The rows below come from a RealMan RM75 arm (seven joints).
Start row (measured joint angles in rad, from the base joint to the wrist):
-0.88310 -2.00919 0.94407 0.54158 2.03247 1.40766 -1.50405
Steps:
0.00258 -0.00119 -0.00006 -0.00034 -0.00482 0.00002 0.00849
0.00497 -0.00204 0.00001 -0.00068 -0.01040 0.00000 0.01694
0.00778 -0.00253 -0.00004 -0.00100 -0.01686 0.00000 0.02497
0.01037 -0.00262 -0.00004 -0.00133 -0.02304 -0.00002 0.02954
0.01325 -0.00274 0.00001 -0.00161 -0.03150 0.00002 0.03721
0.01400 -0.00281 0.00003 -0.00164 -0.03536 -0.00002 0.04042
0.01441 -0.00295 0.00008 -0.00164 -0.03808 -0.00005 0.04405
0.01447 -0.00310 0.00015 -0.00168 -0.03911 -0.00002 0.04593
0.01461 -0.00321 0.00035 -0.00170 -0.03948 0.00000 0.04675
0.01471 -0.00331 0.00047 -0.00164 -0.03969 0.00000 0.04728
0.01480 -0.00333 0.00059 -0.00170 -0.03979 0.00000 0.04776
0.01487 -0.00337 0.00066 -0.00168 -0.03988 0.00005 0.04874
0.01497 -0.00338 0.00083 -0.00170 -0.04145 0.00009 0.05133
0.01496 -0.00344 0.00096 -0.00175 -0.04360 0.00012 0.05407
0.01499 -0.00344 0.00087 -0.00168 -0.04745 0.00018 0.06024
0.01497 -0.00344 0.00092 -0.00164 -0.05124 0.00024 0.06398
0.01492 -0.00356 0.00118 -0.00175 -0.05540 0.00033 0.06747
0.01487 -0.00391 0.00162 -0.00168 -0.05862 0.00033 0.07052
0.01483 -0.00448 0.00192 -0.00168 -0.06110 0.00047 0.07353
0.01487 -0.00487 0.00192 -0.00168 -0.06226 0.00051 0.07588
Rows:
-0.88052 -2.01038 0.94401 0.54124 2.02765 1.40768 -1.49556
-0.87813 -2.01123 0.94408 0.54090 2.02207 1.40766 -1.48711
-0.87532 -2.01172 0.94403 0.54058 2.01561 1.40766 -1.47908
-0.87273 -2.01181 0.94403 0.54025 2.00943 1.40764 -1.47451
-0.86985 -2.01193 0.94408 0.53997 2.00097 1.40768 -1.46684
-0.86910 -2.01200 0.94410 0.53994 1.99711 1.40764 -1.46363
-0.86869 -2.01214 0.94415 0.53994 1.99439 1.40761 -1.46000
-0.86863 -2.01229 0.94422 0.53990 1.99336 1.40764 -1.45812
-0.86849 -2.01240 0.94442 0.53988 1.99299 1.40766 -1.45730
-0.86839 -2.01250 0.94454 0.53994 1.99278 1.40766 -1.45677
-0.86830 -2.01252 0.94466 0.53988 1.99268 1.40766 -1.45629
-0.86823 -2.01256 0.94473 0.53990 1.99259 1.40771 -1.45531
-0.86813 -2.01257 0.94490 0.53988 1.99102 1.40775 -1.45272
-0.86814 -2.01263 0.94503 0.53983 1.98887 1.40778 -1.44998
-0.86811 -2.01263 0.94494 0.53990 1.98502 1.40784 -1.44381
-0.86813 -2.01263 0.94499 0.53994 1.98123 1.40790 -1.44007
-0.86818 -2.01275 0.94525 0.53983 1.97707 1.40799 -1.43658
-0.86823 -2.01310 0.94569 0.53990 1.97385 1.40799 -1.43353
-0.86827 -2.01367 0.94599 0.53990 1.97137 1.40813 -1.43052
-0.86823 -2.01406 0.94599 0.53990 1.97021 1.40817 -1.42817

